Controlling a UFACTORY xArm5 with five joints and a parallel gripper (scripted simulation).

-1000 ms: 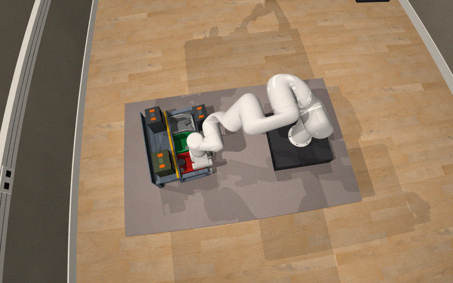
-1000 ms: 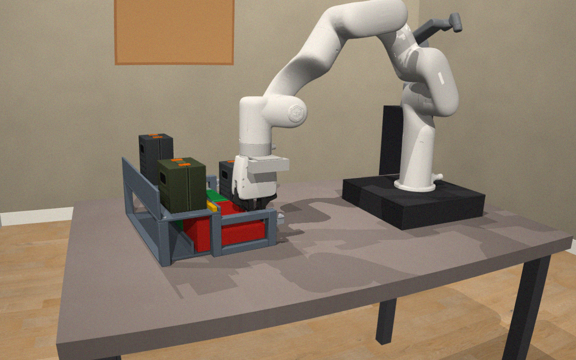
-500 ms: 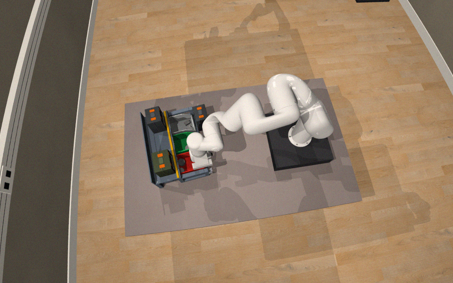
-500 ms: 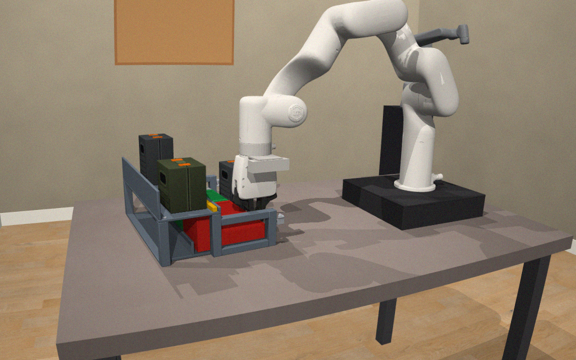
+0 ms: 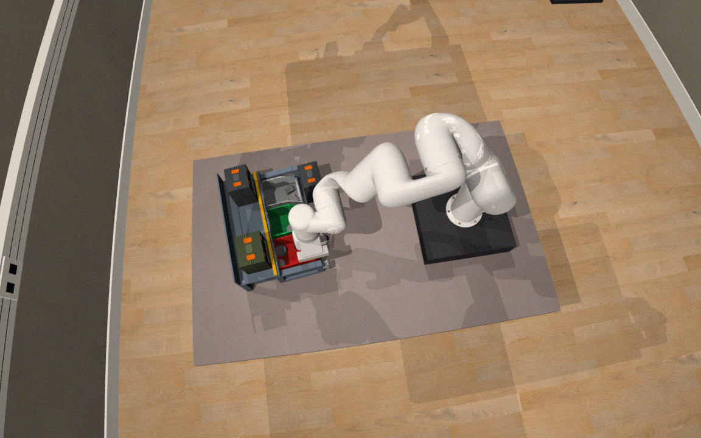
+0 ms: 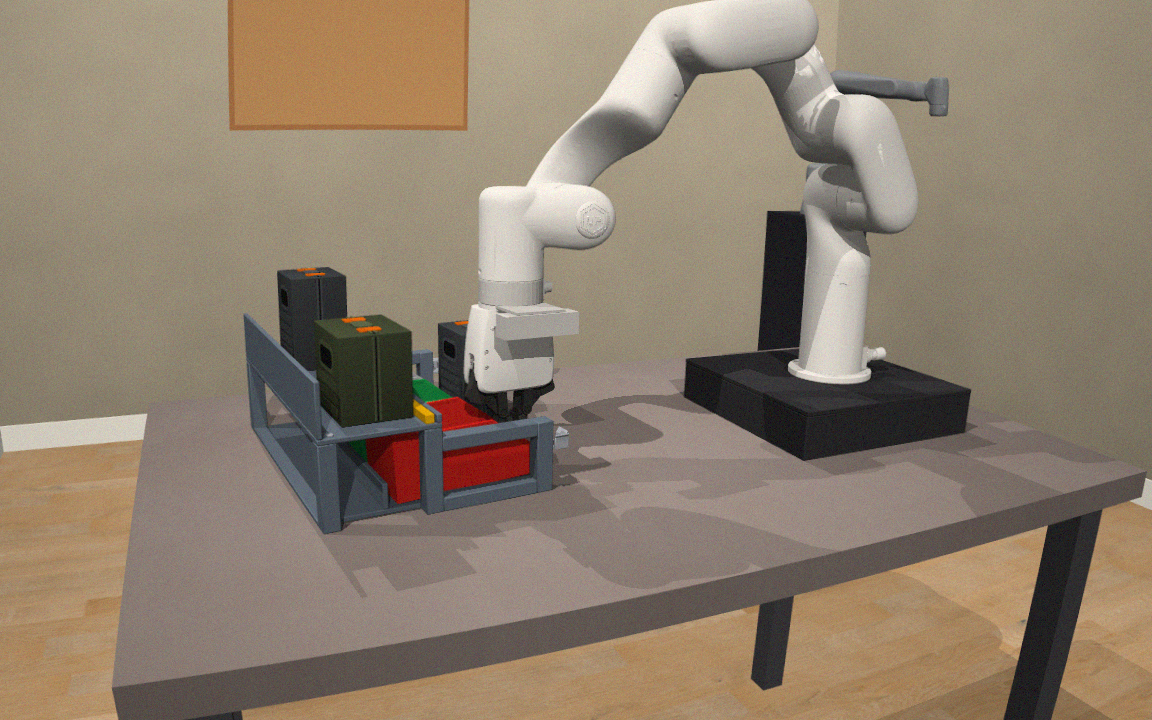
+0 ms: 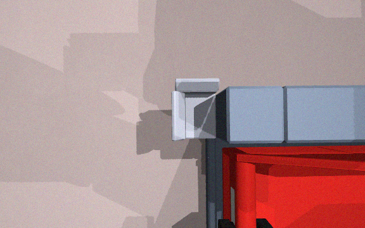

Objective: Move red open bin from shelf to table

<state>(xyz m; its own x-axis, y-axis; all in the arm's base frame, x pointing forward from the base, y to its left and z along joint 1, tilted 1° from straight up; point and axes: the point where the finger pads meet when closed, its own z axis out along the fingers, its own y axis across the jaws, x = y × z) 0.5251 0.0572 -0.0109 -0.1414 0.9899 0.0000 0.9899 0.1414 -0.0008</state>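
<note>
Right now the red open bin is 8 cm ahead of my hand, 1 cm to the left of it and 1 cm below it. Round my hand: green bin 10 cm to the right, 10 cm ahead, 1 cm below; then grey shelf 12 cm ahead, 10 cm to the right, 1 cm above; then grey disc 12 cm ahead, 4 cm to the left, 3 cm below.
</note>
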